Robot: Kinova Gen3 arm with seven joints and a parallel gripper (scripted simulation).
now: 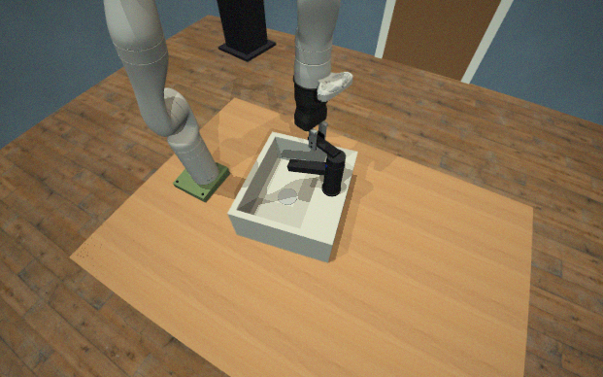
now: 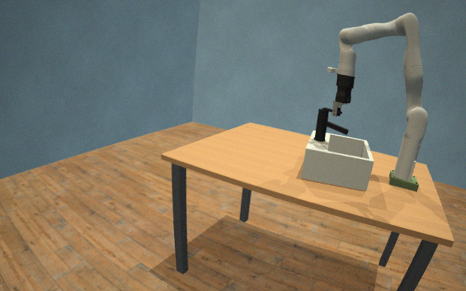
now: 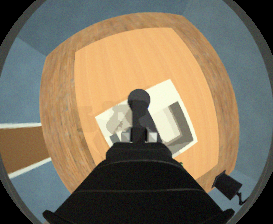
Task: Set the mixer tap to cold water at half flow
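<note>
Now: hand 40 mm short of the black mixer tap, 40 mm above it and 10 mm to the left of it. Also, from my hand: lever: 20 mm ahead; white basin: 240 mm below, 50 mm to the right, 50 mm behind.
</note>
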